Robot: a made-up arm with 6 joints.
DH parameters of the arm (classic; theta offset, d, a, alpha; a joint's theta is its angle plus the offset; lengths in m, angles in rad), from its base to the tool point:
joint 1: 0 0.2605 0 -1.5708
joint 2: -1.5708 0 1.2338 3.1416
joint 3: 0 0 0 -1.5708
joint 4: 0 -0.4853 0 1.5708
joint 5: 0 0.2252 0 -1.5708
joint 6: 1.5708 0 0 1.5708
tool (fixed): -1.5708 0 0 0
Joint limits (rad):
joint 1: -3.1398..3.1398
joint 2: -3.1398..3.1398
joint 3: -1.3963..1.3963
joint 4: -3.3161..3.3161
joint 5: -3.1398..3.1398
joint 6: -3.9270..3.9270
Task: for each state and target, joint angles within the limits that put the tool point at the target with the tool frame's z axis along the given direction. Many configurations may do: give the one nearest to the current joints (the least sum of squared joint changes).
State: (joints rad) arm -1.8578 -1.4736 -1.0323 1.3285 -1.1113 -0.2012
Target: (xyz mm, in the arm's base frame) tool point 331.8 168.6 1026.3 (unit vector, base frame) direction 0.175 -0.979 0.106
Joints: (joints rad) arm -2.5099 -0.8079 -1.3925 1.8399 -0.3764 -0.5884
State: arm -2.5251 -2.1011 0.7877 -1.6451 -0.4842 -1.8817
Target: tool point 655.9 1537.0 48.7 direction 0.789 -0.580 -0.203
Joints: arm -1.8772 -1.8734 1.2696 -2.3724 -0.3786 -2.5894
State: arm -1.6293 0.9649 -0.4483 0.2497 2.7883 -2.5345
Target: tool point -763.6 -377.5 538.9 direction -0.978 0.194 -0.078
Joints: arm -2.4406 0.9190 -0.7739 -0.4375 3.1398 -2.6861
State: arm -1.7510 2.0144 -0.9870 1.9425 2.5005 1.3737
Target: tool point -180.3 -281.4 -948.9 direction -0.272 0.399 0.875
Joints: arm -2.4321 2.4562 -0.5787 2.0114 2.5589 1.4981
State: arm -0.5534 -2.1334 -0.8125 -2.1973 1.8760 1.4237
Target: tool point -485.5 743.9 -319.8 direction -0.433 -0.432 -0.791
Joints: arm -0.7844 -2.5726 -0.3203 -2.5236 1.6563 0.9074
